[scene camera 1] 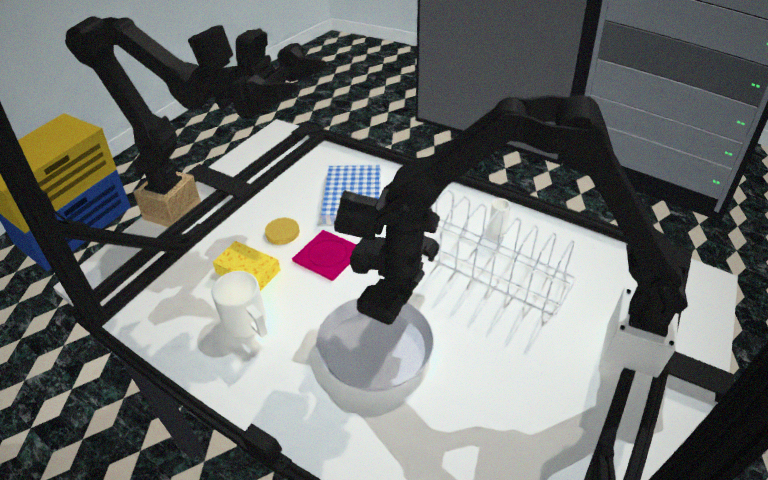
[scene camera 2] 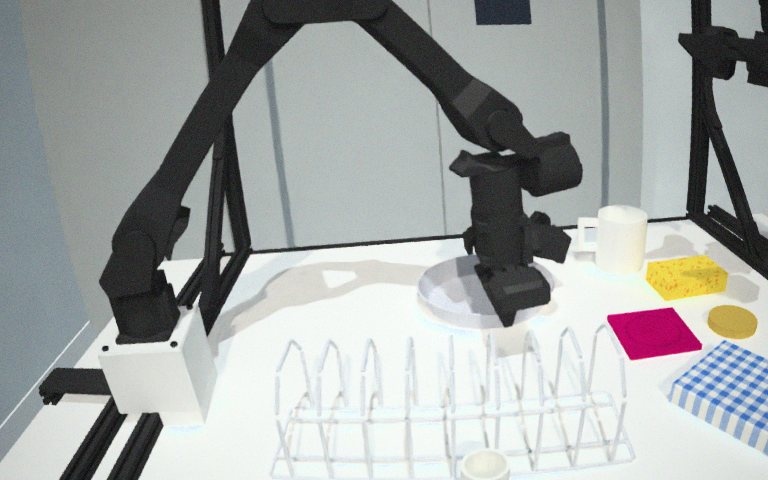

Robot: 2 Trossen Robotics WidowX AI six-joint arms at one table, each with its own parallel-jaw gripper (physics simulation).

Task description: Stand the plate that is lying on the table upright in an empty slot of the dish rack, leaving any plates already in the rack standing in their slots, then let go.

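Places are measured from the left arm's base along level axes (x ahead, y left, z up), in millimetres.
Pixels of known places: left gripper, fingertip midpoint: [scene camera 1: 312, 75] [scene camera 2: 705, 39]; right gripper, fingertip midpoint: [scene camera 2: 506, 324]; left arm's base at its link origin: [scene camera 1: 163, 183]; right arm's base at its link origin: [scene camera 1: 649, 316] [scene camera 2: 148, 328].
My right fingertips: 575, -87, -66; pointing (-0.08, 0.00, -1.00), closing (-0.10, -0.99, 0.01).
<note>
Ahead of a thing's pixels: the offset from my right fingertips to its top centre, as dx, dy, dz. "spot": to the spot under its first point.
A pale lavender, deep-rimmed plate {-3, -90, +20} [scene camera 1: 416, 345] [scene camera 2: 447, 294] is at the middle of the table, its open side up; I cannot tell whether it is slightly raised. My right gripper [scene camera 1: 382, 308] [scene camera 2: 508, 316] points down at its rim on the side nearer the rack, with the fingers close together on the rim; its arm hides part of the plate. The wire dish rack {spot: +266, +86, -7} [scene camera 1: 553, 313] [scene camera 2: 339, 419] stands at the right in scene camera 1 and in front in scene camera 2, with no plate visible in its slots. My left gripper [scene camera 1: 300, 74] is open and empty, high above the table's far left side.
A white mug {spot: -222, -152, +75} [scene camera 1: 232, 305] [scene camera 2: 621, 240], a yellow sponge {-300, -11, +19} [scene camera 1: 249, 264] [scene camera 2: 686, 277], a tan disc {-291, +112, +1} [scene camera 1: 282, 230] [scene camera 2: 731, 321], a magenta square {spot: -180, +77, -3} [scene camera 1: 322, 254] [scene camera 2: 654, 332] and a checked cloth {-203, +270, +14} [scene camera 1: 351, 183] [scene camera 2: 730, 390] lie beside the plate. A small white cup {+118, +282, +52} [scene camera 1: 498, 219] [scene camera 2: 484, 466] stands against the rack.
</note>
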